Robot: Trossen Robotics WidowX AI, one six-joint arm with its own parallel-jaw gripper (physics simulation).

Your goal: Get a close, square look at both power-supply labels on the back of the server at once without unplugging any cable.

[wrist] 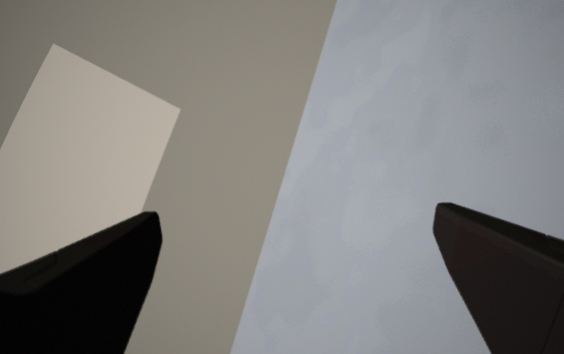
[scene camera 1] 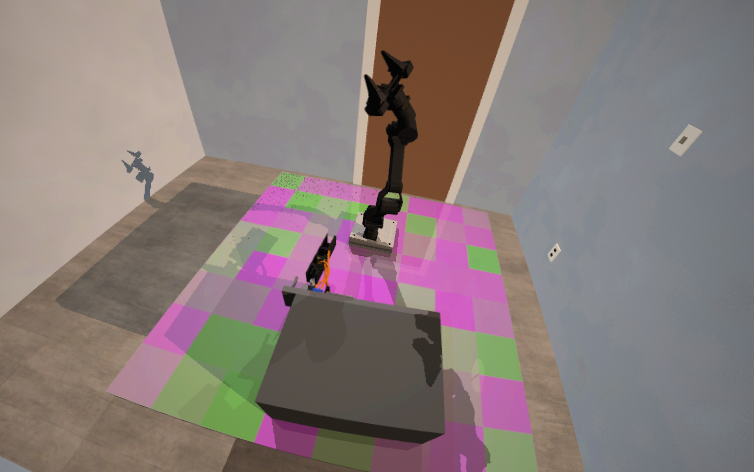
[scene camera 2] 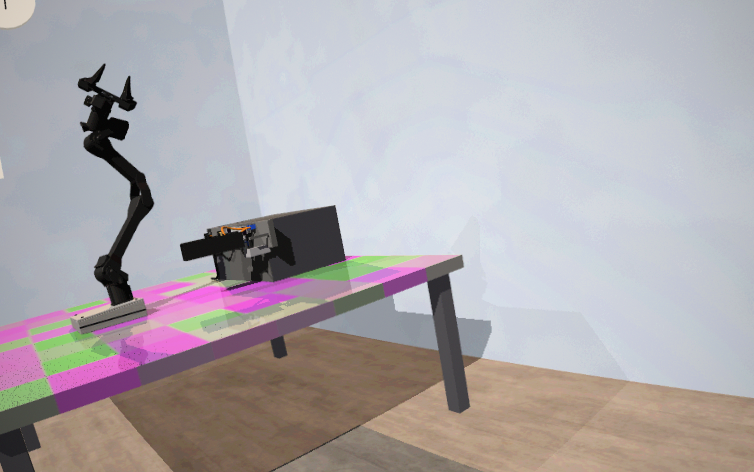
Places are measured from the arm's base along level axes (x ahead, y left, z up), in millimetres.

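Pixels of known places: gripper, fingertip midpoint: (wrist: 298,222) (scene camera 1: 373,62) (scene camera 2: 117,69); arm's base, link origin: (scene camera 1: 370,234) (scene camera 2: 122,302).
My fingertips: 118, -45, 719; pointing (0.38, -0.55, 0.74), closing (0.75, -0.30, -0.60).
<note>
For each thing: its top centre in the pictures, then the offset to it from my fingertips, as dx, dy, dz. "*": a spot on its surface instead.
- black bar-like part, surface spot: (scene camera 2: 208,247) * +152, -105, -604
- blue connector, top centre: (scene camera 1: 313,292) (scene camera 2: 253,224) +343, -56, -568
The server (scene camera 1: 356,356) (scene camera 2: 314,239) is a dark grey box on the table. Its cabled face is toward the arm's base. A black bar-like part (scene camera 1: 318,264) (scene camera 2: 208,247) sticks out from that face, with orange cables (scene camera 1: 326,269) (scene camera 2: 236,228) and a blue connector (scene camera 1: 317,289) (scene camera 2: 252,226) beside it. The power-supply labels cannot be made out in any view. My gripper (scene camera 1: 375,65) (scene camera 2: 116,71) (wrist: 298,222) is open and empty, high above the arm's base and well away from the server, with its fingers pointing upward. The server does not show in the wrist view.
The arm's pale base plate (scene camera 1: 371,244) (scene camera 2: 108,317) sits on the pink and green checkered table (scene camera 1: 484,258) (scene camera 2: 244,333). A brown door (scene camera 1: 445,83) stands behind the arm. Blue-grey wall (wrist: 400,150) and ceiling (wrist: 235,100) show in the wrist view.
</note>
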